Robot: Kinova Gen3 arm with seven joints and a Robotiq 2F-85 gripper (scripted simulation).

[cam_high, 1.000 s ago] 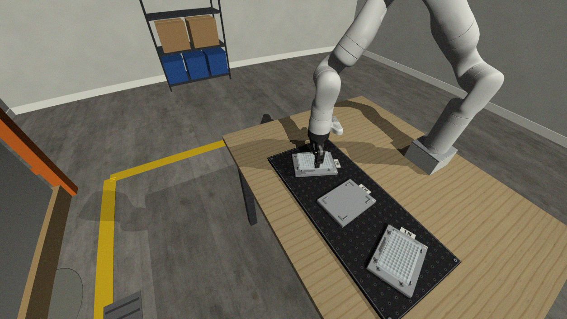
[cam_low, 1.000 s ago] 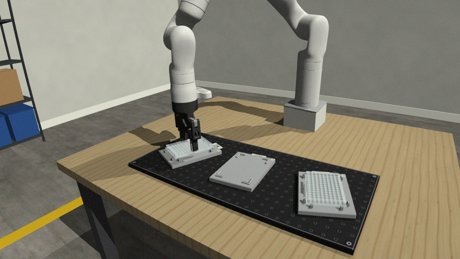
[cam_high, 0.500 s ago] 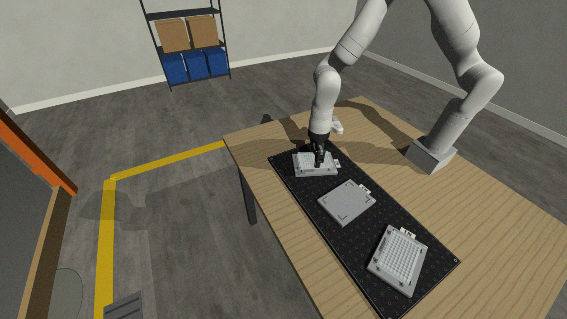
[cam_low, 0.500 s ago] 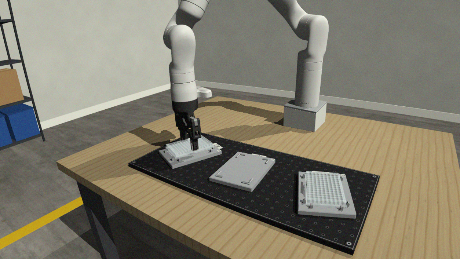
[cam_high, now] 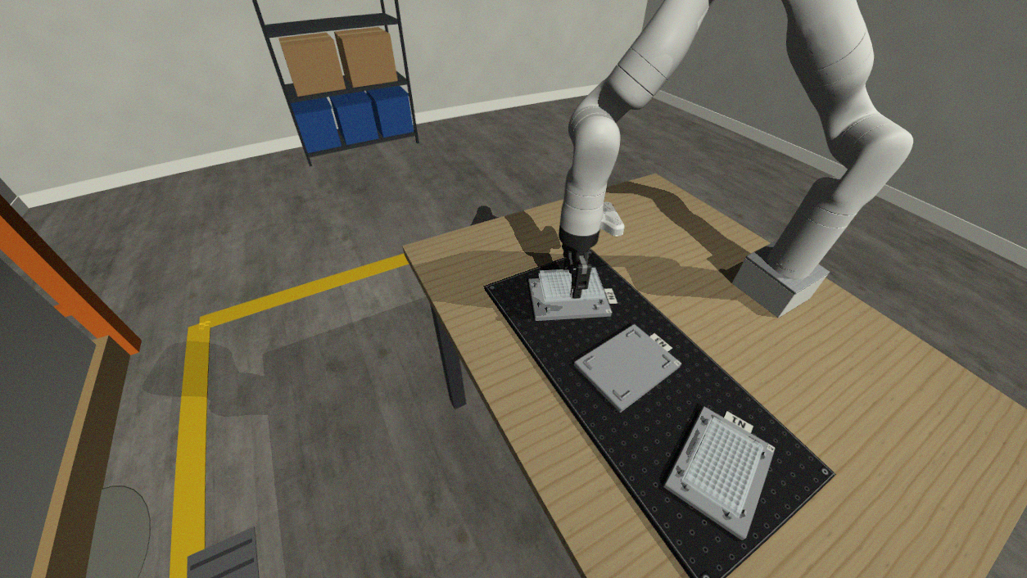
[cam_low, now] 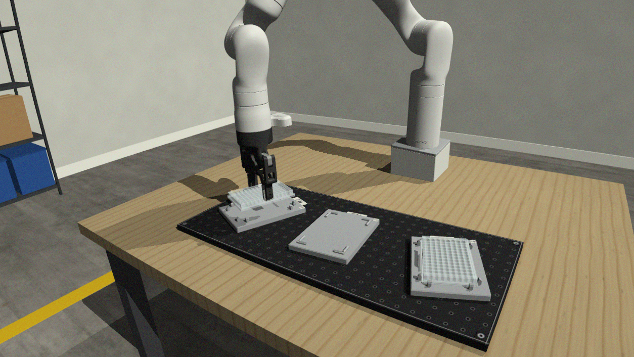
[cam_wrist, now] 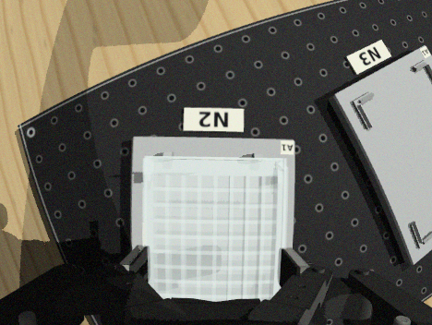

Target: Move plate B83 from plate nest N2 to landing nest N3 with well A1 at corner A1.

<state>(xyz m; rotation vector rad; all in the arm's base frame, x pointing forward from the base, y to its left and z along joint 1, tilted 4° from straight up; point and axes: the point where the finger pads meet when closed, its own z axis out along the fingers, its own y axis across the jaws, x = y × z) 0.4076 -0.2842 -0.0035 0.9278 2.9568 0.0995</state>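
Now: hand 5 cm above the nest N2. Round my hand: A1 mark: 3 cm behind, 26 cm to the left, 4 cm below; N3 label: 5 cm behind, 20 cm to the left, 6 cm below; nest N3: 4 cm ahead, 19 cm to the left, 5 cm below.
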